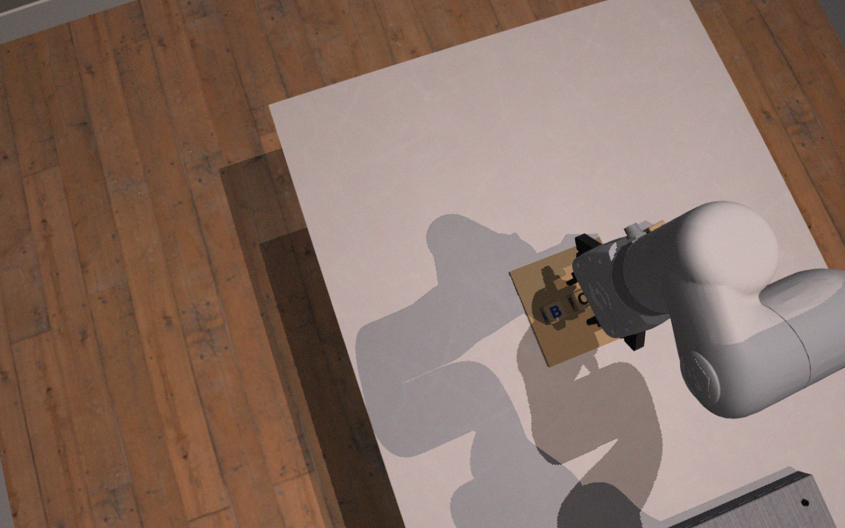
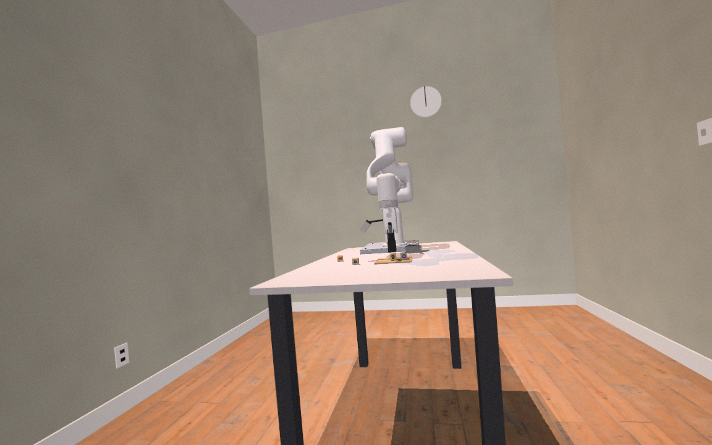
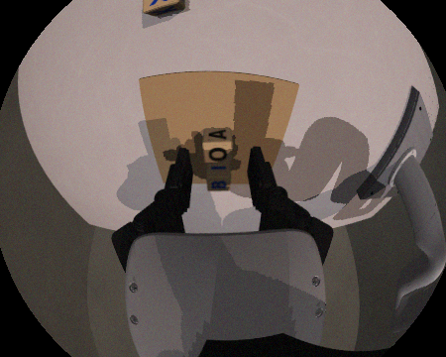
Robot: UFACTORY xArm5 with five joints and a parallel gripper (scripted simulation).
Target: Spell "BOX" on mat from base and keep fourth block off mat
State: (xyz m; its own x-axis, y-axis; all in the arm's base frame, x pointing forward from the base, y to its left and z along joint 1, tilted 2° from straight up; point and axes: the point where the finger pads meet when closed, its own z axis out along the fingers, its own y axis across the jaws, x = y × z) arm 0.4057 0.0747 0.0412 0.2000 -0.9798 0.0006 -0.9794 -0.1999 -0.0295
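Now: the tan mat 50 mm below my hand.
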